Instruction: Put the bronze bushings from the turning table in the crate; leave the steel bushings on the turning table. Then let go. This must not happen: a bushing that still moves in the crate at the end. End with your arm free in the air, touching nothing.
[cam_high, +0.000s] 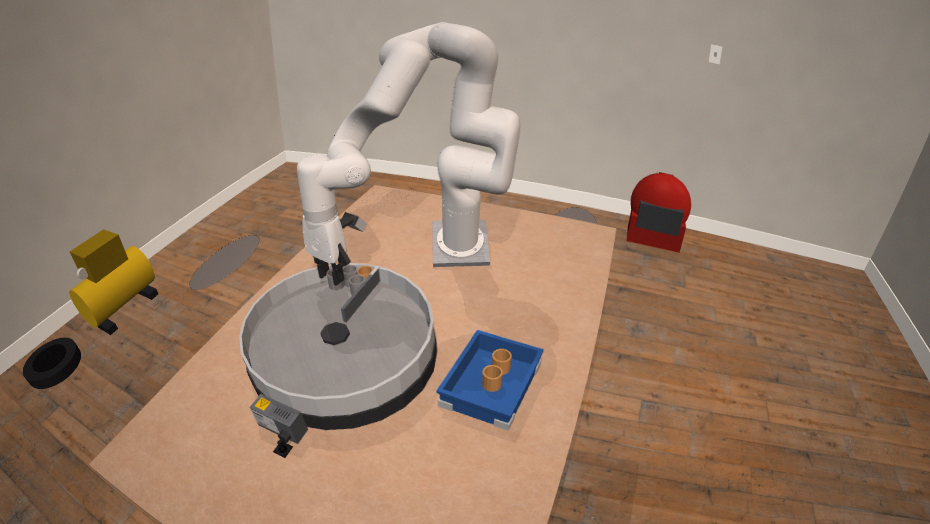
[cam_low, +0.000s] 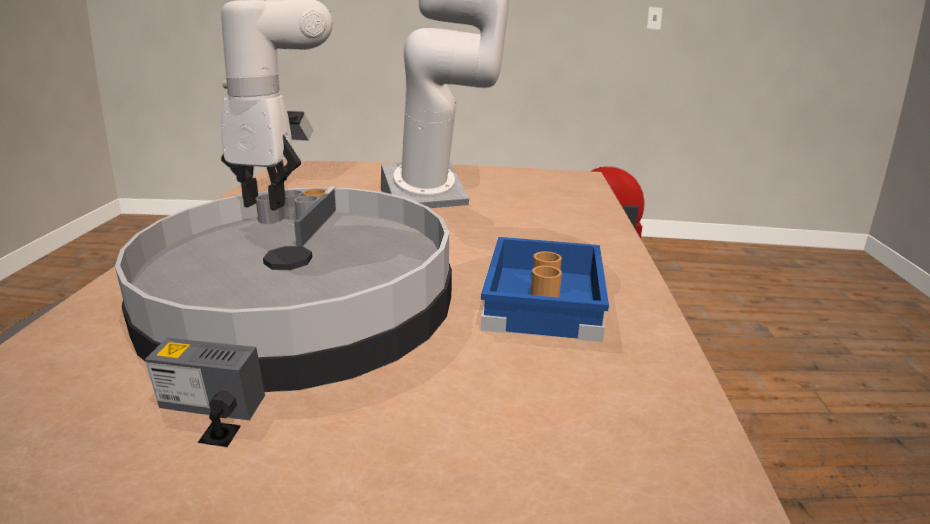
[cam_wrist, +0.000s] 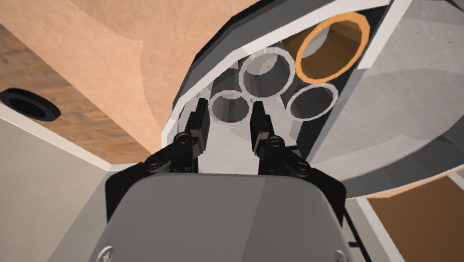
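Now: hand 150 mm short of the turning table, 80 mm to the right of it and 50 mm above it. From my hand the other things lie so: blue crate 140 mm ahead, 420 mm to the left, 70 mm below.
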